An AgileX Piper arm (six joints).
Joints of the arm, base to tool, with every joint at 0 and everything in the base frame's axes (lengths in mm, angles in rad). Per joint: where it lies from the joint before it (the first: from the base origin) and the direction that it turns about. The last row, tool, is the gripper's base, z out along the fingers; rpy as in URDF.
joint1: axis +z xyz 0 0 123
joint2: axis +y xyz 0 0 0
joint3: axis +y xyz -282.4 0 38.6
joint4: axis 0.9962 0 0.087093 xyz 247.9 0 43.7
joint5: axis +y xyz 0 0 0
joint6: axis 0.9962 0 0.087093 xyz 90.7 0 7.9
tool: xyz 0 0 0 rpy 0 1.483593 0
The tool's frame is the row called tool.
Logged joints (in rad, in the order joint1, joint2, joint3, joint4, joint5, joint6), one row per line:
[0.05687 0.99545 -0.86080 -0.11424 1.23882 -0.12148]
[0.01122 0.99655 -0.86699 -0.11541 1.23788 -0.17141]
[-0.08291 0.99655 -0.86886 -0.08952 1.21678 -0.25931]
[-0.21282 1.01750 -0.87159 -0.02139 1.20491 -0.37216]
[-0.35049 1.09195 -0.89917 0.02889 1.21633 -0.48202]
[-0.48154 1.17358 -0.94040 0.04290 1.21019 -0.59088]
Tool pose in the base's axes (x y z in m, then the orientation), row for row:
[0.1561 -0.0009 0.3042 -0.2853 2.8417 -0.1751]
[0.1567 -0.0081 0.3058 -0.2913 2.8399 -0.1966]
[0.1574 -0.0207 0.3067 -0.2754 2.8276 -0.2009]
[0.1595 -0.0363 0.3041 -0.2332 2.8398 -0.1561]
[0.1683 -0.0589 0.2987 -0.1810 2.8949 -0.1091]
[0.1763 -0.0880 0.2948 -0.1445 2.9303 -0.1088]
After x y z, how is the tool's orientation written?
As a rotation vector, in radians.
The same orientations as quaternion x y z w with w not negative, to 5 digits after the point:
[-0.09873 0.98340 -0.06060 0.13966]
[-0.10080 0.98272 -0.06803 0.13956]
[-0.09566 0.98214 -0.06978 0.14623]
[-0.08087 0.98486 -0.05414 0.14348]
[-0.06191 0.99023 -0.03732 0.11921]
[-0.04896 0.99283 -0.03686 0.10268]

